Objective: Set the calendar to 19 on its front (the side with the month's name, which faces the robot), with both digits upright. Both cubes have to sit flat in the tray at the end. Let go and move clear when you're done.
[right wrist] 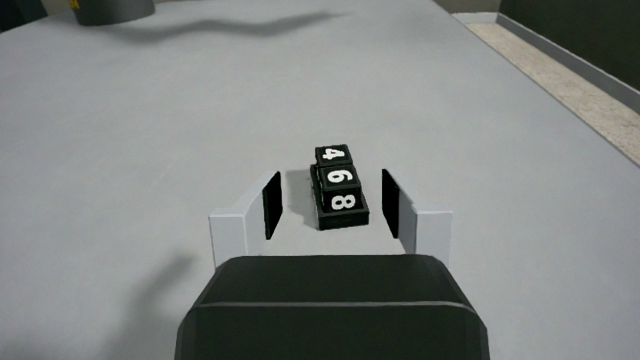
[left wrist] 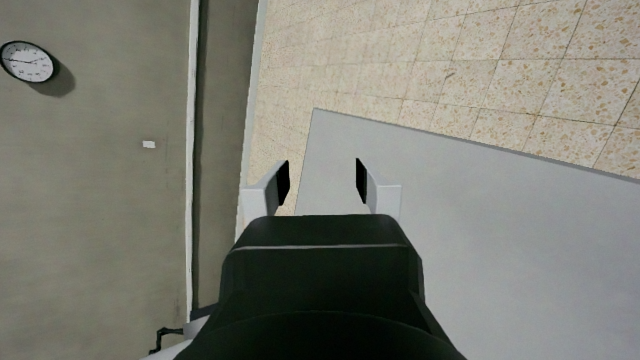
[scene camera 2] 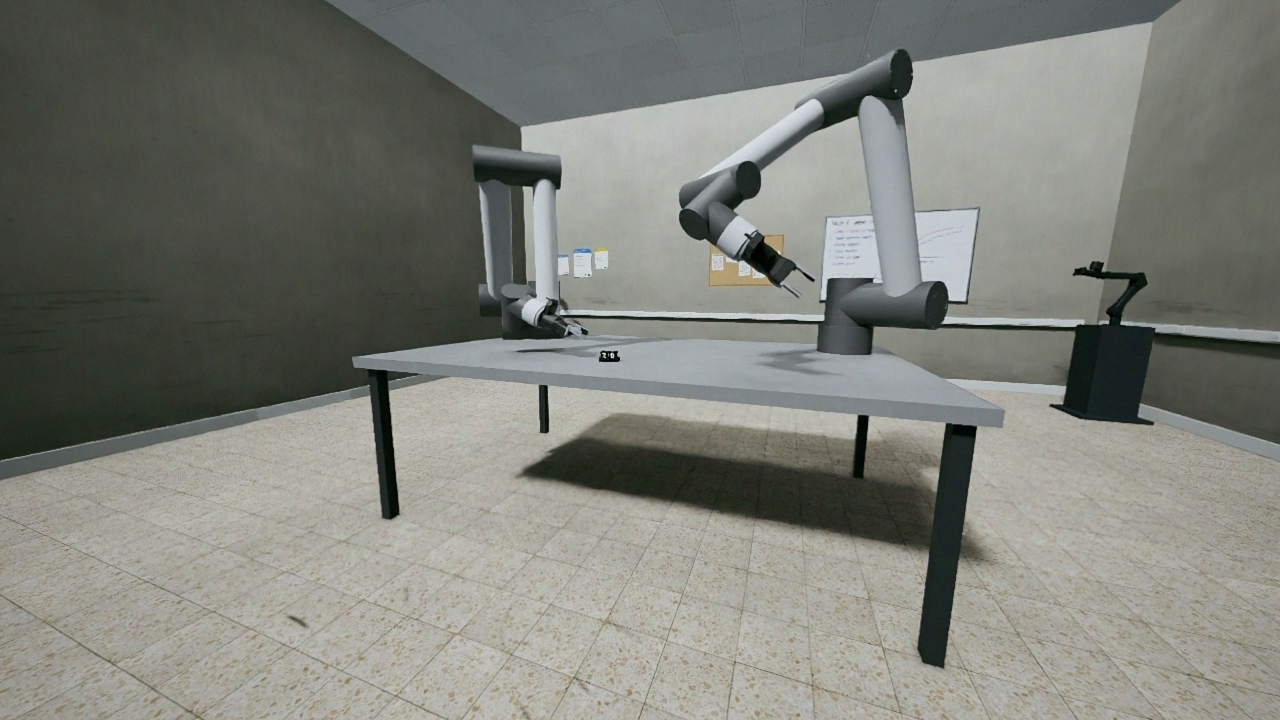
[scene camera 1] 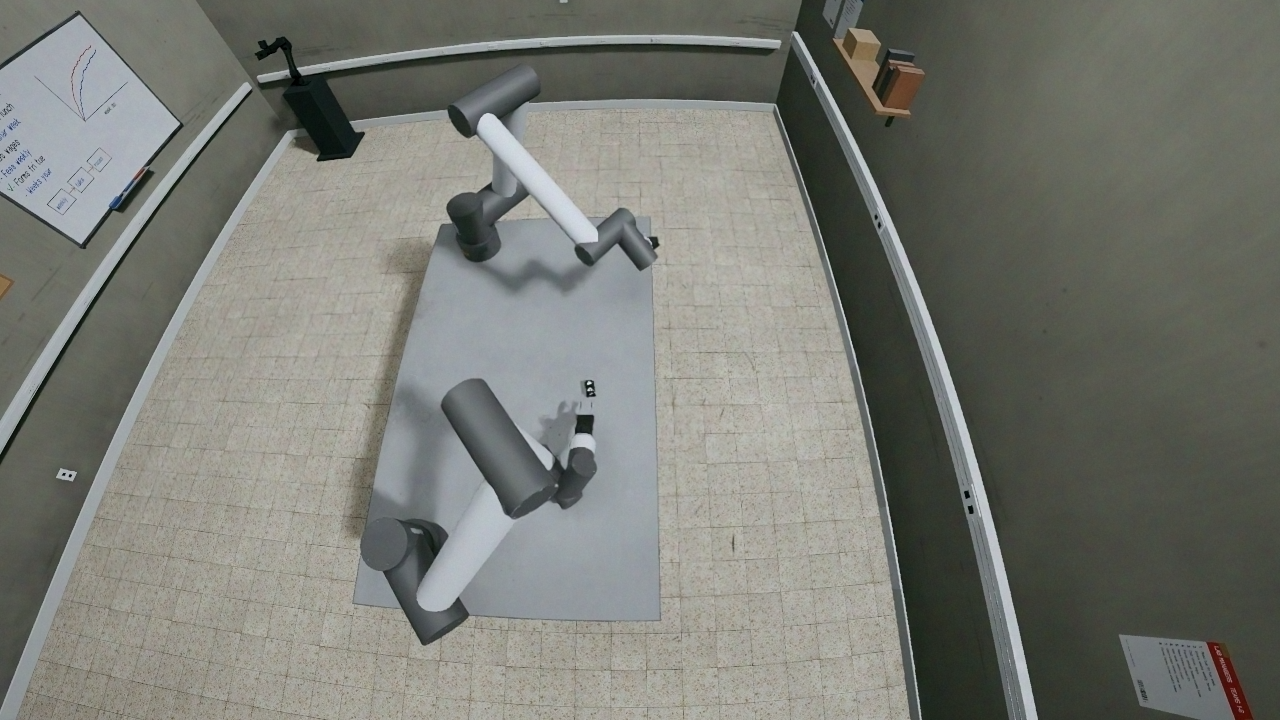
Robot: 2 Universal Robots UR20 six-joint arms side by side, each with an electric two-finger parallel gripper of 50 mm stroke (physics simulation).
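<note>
The small black calendar tray [scene camera 1: 588,395] [scene camera 2: 608,360] [right wrist: 344,220] stands on the table with both cubes in it. In the right wrist view it is seen end-on. The nearer cube [right wrist: 340,177] has a 6 on top and an 8 on its end face, both lying sideways. The farther cube [right wrist: 333,154] has a sideways 4 on top. The front with the month's name is hidden, so its digits do not show. My right gripper [scene camera 1: 586,404] [scene camera 2: 580,332] [right wrist: 331,191] is open and empty, short of the tray's near end. My left gripper [scene camera 2: 805,286] [left wrist: 322,173] is open and empty, high above the table.
The grey table [scene camera 1: 528,340] [scene camera 2: 716,374] [left wrist: 475,225] [right wrist: 150,100] carries both arm bases. The left arm is folded at the far end of the table in scene camera 1. The calendar lies nearer the table's right edge there. A black pedestal [scene camera 1: 324,116] [scene camera 2: 1109,371] stands off the table.
</note>
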